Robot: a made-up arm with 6 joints. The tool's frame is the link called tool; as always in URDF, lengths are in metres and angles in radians. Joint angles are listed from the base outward. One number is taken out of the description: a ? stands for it. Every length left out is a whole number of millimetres.
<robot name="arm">
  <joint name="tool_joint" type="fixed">
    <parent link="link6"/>
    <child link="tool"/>
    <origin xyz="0 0 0" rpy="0 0 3.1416"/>
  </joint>
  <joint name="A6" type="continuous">
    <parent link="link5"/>
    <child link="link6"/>
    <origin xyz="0 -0.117 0" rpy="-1.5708 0 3.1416"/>
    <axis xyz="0 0 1"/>
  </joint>
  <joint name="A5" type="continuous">
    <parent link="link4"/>
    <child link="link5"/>
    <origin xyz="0 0 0" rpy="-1.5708 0 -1.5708"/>
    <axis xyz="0 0 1"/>
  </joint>
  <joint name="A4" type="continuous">
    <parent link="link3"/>
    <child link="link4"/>
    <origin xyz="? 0.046 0" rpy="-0.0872 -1.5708 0"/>
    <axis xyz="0 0 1"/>
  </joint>
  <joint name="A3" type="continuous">
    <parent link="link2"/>
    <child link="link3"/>
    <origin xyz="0.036 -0.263 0" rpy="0 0 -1.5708"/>
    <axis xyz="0 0 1"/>
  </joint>
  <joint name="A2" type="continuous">
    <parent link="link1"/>
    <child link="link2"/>
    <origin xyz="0 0 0" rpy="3.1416 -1.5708 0"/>
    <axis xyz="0 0 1"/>
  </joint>
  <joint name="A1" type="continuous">
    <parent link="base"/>
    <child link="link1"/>
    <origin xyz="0 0 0.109" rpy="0 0 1.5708"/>
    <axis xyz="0 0 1"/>
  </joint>
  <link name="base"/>
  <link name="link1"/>
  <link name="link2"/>
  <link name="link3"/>
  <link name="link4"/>
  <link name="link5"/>
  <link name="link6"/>
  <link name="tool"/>
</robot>
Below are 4 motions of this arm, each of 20 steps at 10 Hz.
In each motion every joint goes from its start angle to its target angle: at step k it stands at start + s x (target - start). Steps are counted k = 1, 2, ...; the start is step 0. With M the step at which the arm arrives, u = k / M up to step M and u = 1 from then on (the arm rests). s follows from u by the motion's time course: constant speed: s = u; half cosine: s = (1 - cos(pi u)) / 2; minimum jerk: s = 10 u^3 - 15 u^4 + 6 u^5.
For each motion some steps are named. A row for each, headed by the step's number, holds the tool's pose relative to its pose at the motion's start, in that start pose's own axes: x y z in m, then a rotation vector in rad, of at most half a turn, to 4 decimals.
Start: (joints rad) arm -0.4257 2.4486 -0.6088 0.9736 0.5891 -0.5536
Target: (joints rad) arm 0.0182 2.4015 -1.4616 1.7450 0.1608 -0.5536
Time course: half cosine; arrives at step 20
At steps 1, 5, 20:
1: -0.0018 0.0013 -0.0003 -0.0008 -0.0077 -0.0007
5: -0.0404 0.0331 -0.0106 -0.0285 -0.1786 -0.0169
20: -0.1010 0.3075 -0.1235 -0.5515 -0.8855 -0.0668

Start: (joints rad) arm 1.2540 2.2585 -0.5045 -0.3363 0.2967 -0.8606
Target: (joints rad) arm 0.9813 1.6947 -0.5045 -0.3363 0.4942 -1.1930
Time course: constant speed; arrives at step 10
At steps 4, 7, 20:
4: 0.0207 -0.0205 -0.0454 0.1279 -0.0513 -0.0046
7: 0.0422 -0.0284 -0.0789 0.2270 -0.0693 -0.0009
20: 0.0671 -0.0293 -0.1109 0.3261 -0.0696 0.0088

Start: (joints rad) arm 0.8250 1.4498 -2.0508 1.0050 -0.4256 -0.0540
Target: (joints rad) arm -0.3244 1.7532 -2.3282 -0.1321 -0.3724 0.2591
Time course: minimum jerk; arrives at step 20
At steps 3, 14, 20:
3: -0.0051 -0.0037 0.0032 -0.0072 -0.0183 -0.0425
14: -0.2158 -0.0911 0.0351 0.0390 -0.3517 -1.4039
20: -0.2700 -0.0978 0.0226 0.1260 -0.3678 -1.6772

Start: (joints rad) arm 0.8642 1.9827 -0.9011 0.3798 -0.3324 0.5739
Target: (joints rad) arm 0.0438 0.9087 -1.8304 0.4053 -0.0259 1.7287
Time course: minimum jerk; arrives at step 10
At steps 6, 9, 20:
6: -0.3261 0.1131 -0.4019 -1.0163 -0.7902 0.8634
9: -0.2373 0.1415 -0.6570 -1.6190 -0.9185 0.7978
20: -0.2323 0.1427 -0.6630 -1.6350 -0.9187 0.7911

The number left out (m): -0.26
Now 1 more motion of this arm.
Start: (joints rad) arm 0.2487 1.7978 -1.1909 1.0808 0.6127 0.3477
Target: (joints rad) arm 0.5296 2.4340 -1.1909 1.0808 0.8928 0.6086
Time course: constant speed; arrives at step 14
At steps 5, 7, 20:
5: 0.0270 -0.0657 0.0745 0.2592 0.1936 0.1453
7: 0.0405 -0.0959 0.0984 0.3697 0.2597 0.2040
20: 0.0918 -0.2132 0.1522 0.7835 0.4326 0.4105

